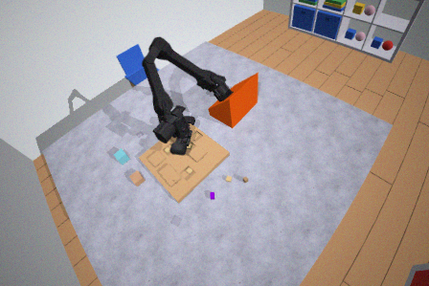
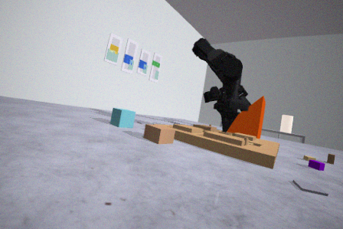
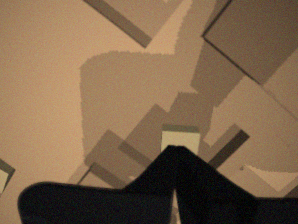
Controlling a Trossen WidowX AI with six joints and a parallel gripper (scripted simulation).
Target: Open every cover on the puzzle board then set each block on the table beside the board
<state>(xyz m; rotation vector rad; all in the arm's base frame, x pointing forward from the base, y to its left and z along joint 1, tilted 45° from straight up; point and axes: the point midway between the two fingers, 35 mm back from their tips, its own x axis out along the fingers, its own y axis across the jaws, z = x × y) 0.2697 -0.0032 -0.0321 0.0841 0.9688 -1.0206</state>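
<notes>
My gripper tip is now 5 cm short of the tan puzzle board and 1 cm above it. Round my gripper tip: cyan block: 27 cm ahead, 17 cm to the right, 1 cm below; small brown block: 29 cm to the left, 8 cm behind, 2 cm below; purple block: 25 cm to the left, 6 cm ahead, 2 cm below.
</notes>
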